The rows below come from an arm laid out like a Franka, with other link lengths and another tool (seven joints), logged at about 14 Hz.
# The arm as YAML. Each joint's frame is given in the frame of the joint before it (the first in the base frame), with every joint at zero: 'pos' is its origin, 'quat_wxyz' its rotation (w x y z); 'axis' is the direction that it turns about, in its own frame. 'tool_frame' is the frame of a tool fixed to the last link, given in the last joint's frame.
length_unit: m
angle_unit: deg
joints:
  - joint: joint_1
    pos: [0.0, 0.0, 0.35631]
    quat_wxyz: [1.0, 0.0, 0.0, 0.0]
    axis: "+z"
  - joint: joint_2
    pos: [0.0, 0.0, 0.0]
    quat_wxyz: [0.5, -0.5, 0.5, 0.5]
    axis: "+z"
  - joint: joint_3
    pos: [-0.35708, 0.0, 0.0]
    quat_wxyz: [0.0, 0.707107, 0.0, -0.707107]
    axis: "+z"
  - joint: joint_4
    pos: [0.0, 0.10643, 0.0]
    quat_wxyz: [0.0, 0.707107, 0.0, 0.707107]
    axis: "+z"
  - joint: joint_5
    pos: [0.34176, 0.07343, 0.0]
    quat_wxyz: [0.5, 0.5, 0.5, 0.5]
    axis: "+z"
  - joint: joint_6
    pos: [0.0, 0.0, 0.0]
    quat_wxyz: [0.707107, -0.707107, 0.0, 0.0]
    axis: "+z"
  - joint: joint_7
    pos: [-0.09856, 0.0, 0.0]
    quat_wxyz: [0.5, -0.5, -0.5, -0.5]
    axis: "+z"
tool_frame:
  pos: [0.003, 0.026, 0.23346]
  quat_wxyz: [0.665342, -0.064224, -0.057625, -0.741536]
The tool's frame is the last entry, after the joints.
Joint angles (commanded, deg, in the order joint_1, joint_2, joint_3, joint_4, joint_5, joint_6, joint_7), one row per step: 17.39 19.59 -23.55 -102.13 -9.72 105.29 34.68; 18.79 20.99 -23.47 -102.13 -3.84 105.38 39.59; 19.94 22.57 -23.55 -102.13 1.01 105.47 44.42; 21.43 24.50 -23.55 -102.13 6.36 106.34 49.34; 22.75 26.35 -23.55 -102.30 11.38 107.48 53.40; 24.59 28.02 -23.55 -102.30 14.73 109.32 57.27; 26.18 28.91 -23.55 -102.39 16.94 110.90 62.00; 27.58 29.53 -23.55 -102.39 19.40 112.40 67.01; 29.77 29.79 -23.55 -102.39 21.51 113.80 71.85; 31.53 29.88 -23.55 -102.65 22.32 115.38 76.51; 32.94 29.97 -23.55 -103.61 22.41 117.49 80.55; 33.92 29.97 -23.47 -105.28 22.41 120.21 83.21; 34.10 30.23 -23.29 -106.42 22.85 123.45 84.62; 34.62 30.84 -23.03 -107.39 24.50 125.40 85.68; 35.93 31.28 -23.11 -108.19 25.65 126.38 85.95
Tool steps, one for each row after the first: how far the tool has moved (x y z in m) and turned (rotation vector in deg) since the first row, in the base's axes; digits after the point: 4 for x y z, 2 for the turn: 0.0027 0.0364 -0.0172 3.21 -0.64 -6.07; 0.0043 0.0651 -0.0338 5.26 -0.61 -12.11; 0.0086 0.0989 -0.0528 7.41 -0.69 -18.14; 0.0120 0.1286 -0.0710 9.35 -0.52 -23.56; 0.0177 0.1571 -0.0863 10.05 -1.15 -27.36; 0.0224 0.1797 -0.0950 9.93 -2.14 -31.62; 0.0280 0.2014 -0.1001 10.11 -3.21 -36.55; 0.0312 0.2302 -0.1016 10.35 -4.24 -40.36; 0.0335 0.2500 -0.1033 9.81 -5.52 -43.69; 0.0334 0.2620 -0.1091 8.79 -6.89 -46.50; 0.0317 0.2679 -0.1176 8.07 -8.26 -48.48; 0.0368 0.2684 -0.1248 8.32 -10.19 -50.19; 0.0354 0.2759 -0.1349 8.72 -10.42 -52.03; 0.0292 0.2875 -0.1426 8.83 -10.15 -52.17
